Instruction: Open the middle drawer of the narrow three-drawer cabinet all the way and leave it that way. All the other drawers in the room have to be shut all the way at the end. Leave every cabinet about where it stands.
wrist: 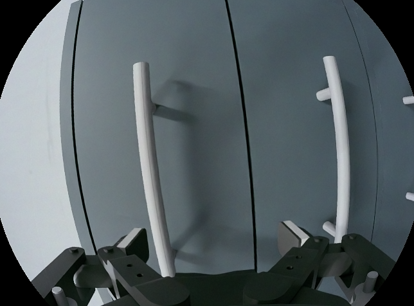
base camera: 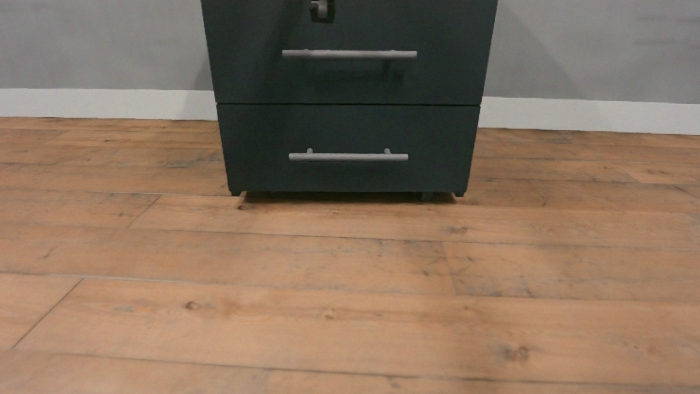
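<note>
The narrow dark cabinet (base camera: 465, 75) (wrist: 210, 150) stands close in front, sideways in the wrist view. Its middle drawer (base camera: 250, 75) (wrist: 285, 130) has a pale bar handle (base camera: 349, 54) (wrist: 342, 150) and looks shut. The top drawer (wrist: 105, 150), with its handle (wrist: 149, 165), looks shut in the wrist view. The bottom drawer (base camera: 250, 150) looks shut, with its bar handle (base camera: 348, 157). My gripper (wrist: 212, 240) is open and empty, across the seam between the top and middle drawers. Part of the gripper (base camera: 322, 11) shows above the middle handle in the base view.
The grey wall (base camera: 100, 45) with its white baseboard (base camera: 100, 104) runs behind the cabinet. The wooden floor (base camera: 300, 300) lies in front. A pale wall (wrist: 30, 150) shows beyond the cabinet's top edge in the wrist view.
</note>
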